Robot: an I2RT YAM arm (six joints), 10 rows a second.
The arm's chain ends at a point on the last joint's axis. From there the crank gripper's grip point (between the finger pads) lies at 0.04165 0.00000 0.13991 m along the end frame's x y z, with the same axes.
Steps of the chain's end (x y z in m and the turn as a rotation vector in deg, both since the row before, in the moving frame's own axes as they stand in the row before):
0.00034 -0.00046 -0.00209 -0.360 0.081 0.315
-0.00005 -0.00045 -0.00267 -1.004 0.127 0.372
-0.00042 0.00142 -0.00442 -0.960 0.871 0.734
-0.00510 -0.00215 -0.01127 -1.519 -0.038 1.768
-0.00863 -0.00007 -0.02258 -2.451 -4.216 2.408
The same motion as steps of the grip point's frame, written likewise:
0.00053 0.00065 -0.00215 -0.360 0.081 0.315
0.00025 0.00227 -0.00279 -1.004 0.127 0.372
0.00168 0.00431 -0.00509 -0.960 0.871 0.734
-0.00527 0.00284 -0.01131 -1.519 -0.038 1.768
-0.01918 0.00750 -0.02006 -2.451 -4.216 2.408

